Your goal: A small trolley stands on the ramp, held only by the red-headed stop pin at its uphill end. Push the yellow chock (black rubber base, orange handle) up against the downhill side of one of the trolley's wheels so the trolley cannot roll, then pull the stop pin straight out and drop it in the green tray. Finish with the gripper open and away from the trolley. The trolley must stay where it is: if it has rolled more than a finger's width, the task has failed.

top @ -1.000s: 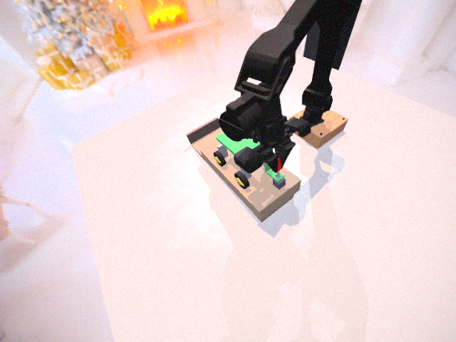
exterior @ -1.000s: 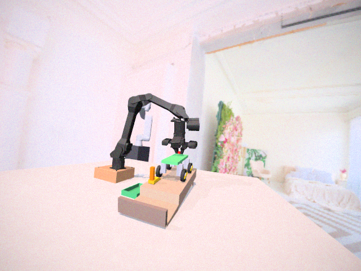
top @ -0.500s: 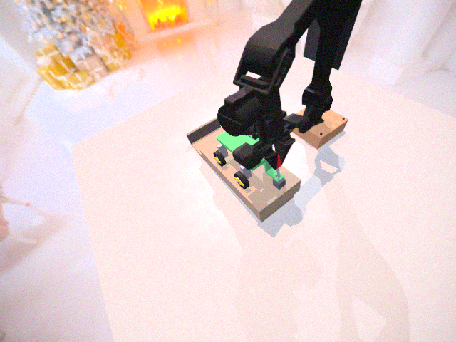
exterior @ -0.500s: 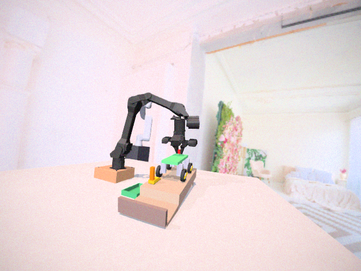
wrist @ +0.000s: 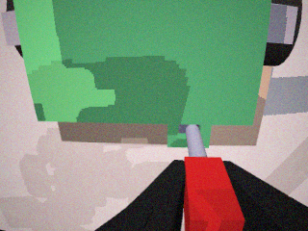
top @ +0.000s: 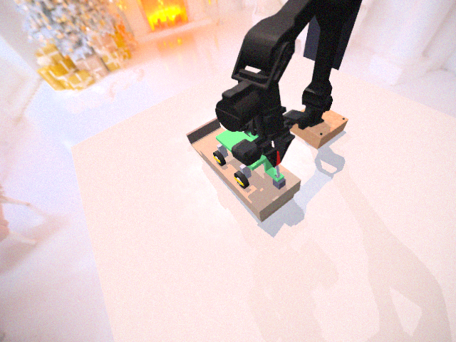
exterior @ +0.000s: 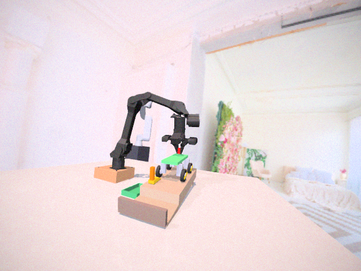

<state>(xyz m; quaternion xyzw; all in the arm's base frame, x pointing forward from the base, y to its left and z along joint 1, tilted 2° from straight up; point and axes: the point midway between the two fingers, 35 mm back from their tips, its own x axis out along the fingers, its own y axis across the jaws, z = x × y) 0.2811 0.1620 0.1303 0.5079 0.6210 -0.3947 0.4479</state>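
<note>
The yellow chock is 10 mm ahead of my gripper tip, 220 mm to the right of it and 80 mm below it. The rest, counted from my gripper tip: red-headed stop pin (right at my gripper tip); end wall (90 mm ahead, 370 mm to the right, 130 mm below); trolley (40 mm ahead, 100 mm to the right, 50 mm below).
</note>
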